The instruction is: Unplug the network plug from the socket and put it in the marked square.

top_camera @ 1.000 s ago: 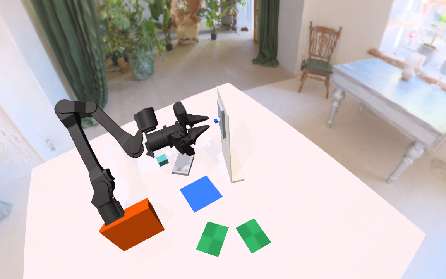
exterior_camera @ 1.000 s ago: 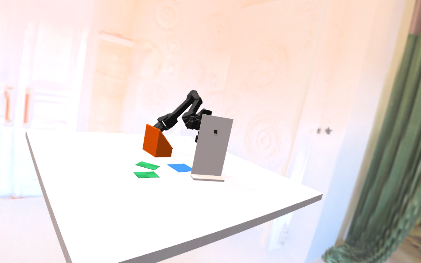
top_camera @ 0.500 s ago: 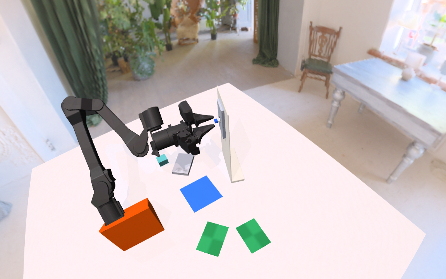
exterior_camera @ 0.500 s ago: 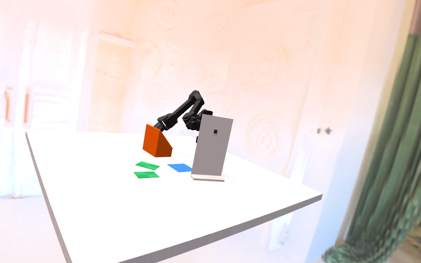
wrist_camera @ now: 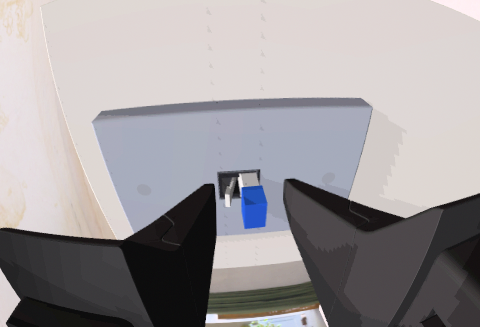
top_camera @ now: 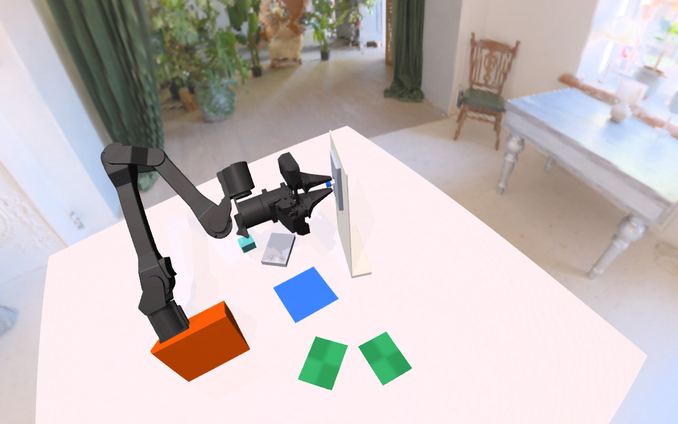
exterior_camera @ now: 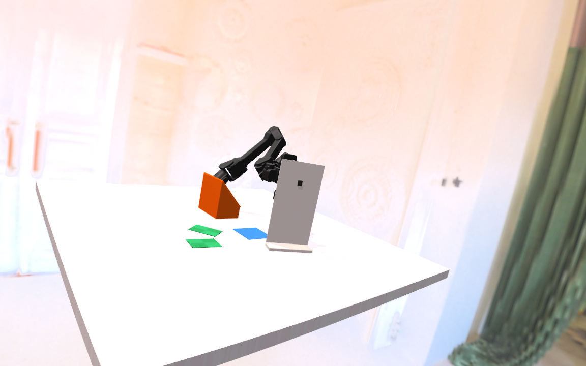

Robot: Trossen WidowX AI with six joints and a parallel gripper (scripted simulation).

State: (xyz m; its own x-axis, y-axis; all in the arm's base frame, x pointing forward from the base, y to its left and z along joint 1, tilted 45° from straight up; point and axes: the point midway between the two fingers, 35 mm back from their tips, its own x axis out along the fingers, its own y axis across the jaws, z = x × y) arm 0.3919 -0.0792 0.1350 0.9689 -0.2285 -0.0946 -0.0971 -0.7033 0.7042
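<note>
My gripper tip is 240 mm above the blue marked square, 140 mm past it and 40 mm to the left of it. Round my gripper tip: upright panel 90 mm below, 20 mm ahead, 10 mm to the right; network plug right at my gripper tip; thin pale tab 10 mm ahead, 10 mm above.
</note>
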